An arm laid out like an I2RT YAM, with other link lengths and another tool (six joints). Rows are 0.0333 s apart.
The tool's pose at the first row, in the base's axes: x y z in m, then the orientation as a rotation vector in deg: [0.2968, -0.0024, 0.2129, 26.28, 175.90, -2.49]
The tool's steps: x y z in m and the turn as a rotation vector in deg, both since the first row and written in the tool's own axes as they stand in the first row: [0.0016, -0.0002, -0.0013, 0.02, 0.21, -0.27]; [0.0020, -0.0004, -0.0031, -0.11, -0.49, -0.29]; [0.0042, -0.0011, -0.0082, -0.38, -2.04, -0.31]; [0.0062, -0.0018, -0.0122, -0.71, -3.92, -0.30]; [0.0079, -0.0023, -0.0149, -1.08, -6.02, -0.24]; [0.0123, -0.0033, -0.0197, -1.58, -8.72, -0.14]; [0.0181, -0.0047, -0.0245, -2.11, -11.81, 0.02]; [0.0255, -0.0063, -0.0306, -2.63, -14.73, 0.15]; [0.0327, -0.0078, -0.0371, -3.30, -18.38, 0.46]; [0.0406, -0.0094, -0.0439, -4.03, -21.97, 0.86]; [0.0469, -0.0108, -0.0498, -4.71, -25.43, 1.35]
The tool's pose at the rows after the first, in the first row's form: [0.2952, -0.0021, 0.2141, 25.90, 176.17, -2.48]; [0.2947, -0.0021, 0.2159, 25.75, 175.48, -2.44]; [0.2922, -0.0020, 0.2209, 25.46, 173.93, -2.36]; [0.2900, -0.0019, 0.2249, 25.15, 172.05, -2.26]; [0.2881, -0.0018, 0.2275, 24.89, 169.93, -2.15]; [0.2834, -0.0013, 0.2321, 24.58, 167.21, -1.97]; [0.2773, -0.0008, 0.2367, 24.29, 164.08, -1.83]; [0.2696, 0.0000, 0.2426, 23.98, 161.13, -1.67]; [0.2621, 0.0009, 0.2488, 23.78, 157.41, -1.45]; [0.2538, 0.0019, 0.2553, 23.71, 153.71, -1.14]; [0.2472, 0.0026, 0.2610, 23.76, 150.14, -0.88]
